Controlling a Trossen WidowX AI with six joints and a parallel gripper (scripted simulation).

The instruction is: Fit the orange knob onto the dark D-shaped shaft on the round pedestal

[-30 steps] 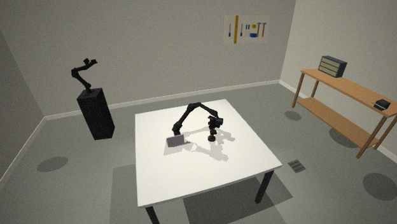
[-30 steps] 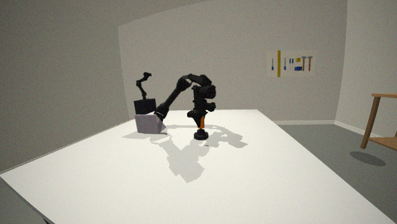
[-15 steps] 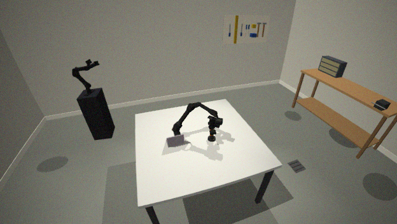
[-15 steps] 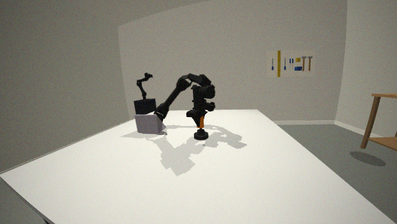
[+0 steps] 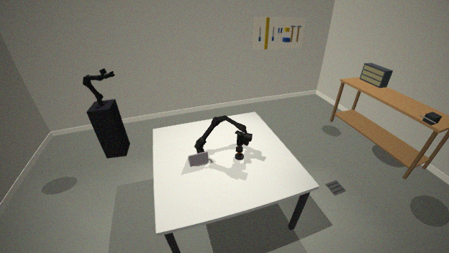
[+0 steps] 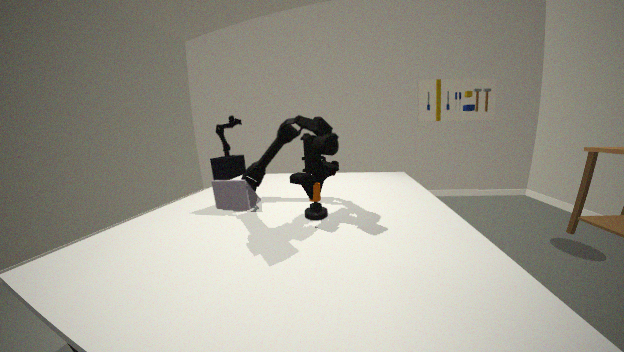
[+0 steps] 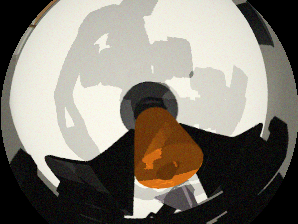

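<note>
My gripper tip is 2 cm below the orange knob. The rest, counted from my gripper tip: dark round pedestal: 4 cm below.
</note>
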